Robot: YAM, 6 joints.
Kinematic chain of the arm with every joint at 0, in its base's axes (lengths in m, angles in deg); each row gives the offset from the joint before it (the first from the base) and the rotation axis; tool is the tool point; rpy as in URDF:
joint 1: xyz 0 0 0.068 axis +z
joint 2: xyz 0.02 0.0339 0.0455 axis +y
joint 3: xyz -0.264 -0.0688 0 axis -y
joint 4: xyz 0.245 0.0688 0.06 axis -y
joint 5: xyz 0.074 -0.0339 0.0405 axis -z
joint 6: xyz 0.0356 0 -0.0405 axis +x
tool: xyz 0 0 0 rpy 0 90 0
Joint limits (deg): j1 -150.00..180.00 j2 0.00..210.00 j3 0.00..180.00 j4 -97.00..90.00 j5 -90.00..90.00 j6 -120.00..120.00
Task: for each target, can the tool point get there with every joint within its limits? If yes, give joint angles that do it. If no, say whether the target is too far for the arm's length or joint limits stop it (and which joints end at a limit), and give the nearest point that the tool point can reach.
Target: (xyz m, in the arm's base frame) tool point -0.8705 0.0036 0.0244
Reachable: no: too far | nearest point -0.6424 0.0027 0.0483 | short by 0.229 m
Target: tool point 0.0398 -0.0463 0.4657
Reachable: yes | joints -16.96 30.23 54.76 21.06 66.46 -19.01
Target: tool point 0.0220 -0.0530 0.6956
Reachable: yes | joints 84.72 69.53 152.07 -22.88 48.81 59.67
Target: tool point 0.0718 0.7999 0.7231
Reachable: no: too far | nearest point 0.0459 0.5118 0.4979 | short by 0.367 m
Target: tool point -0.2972 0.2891 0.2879
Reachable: yes | joints 139.53 108.21 66.69 66.58 49.48 -86.84
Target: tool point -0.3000 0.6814 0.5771
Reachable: no: too far | nearest point -0.2205 0.5008 0.4508 | short by 0.234 m
